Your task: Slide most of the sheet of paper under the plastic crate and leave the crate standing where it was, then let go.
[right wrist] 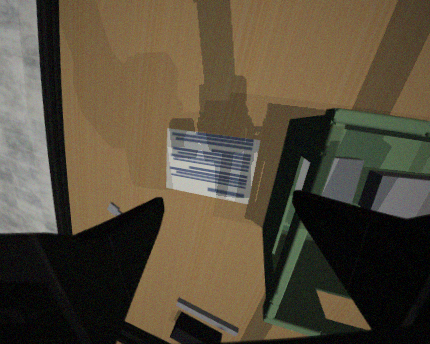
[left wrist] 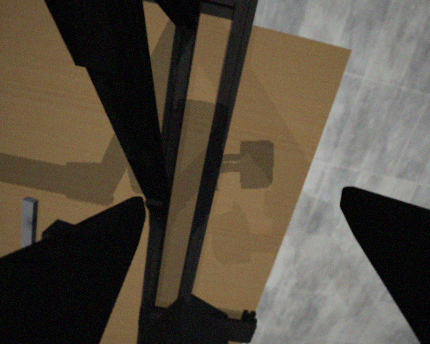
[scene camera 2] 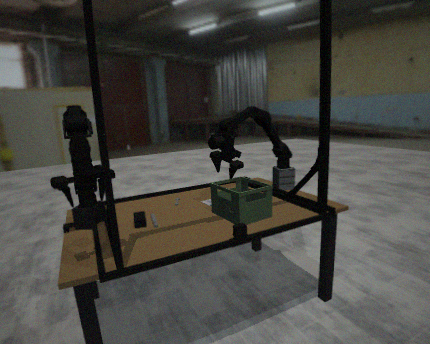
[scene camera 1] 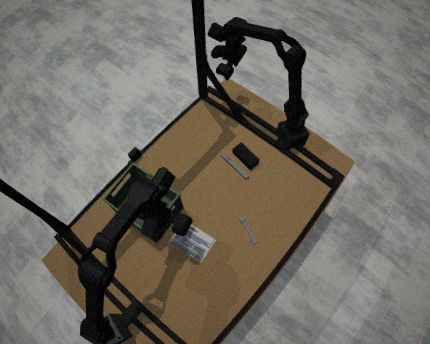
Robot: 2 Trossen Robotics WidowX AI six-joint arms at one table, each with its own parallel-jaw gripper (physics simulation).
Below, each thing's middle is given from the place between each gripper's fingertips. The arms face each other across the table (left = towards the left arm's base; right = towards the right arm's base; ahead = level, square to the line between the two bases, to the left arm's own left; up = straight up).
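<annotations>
As for my left hand, it is 620 mm to the left of the green plastic crate [scene camera 2: 240, 204], 100 mm short of it and 120 mm above it. The sheet of paper [scene camera 1: 196, 243] is 600 mm to the right of my left hand, 310 mm ahead of it and 190 mm below it. Going by their middles, the green plastic crate is the nearest to my left hand of the things named here.
My right gripper is 3 cm to the right of the sheet of paper, 5 cm short of it and 15 cm above it, while the green plastic crate is 16 cm behind my right hand, 1 cm to the left of it and 8 cm below it. By its middle, the sheet of paper is nearer to my right gripper than to my left hand.
</annotations>
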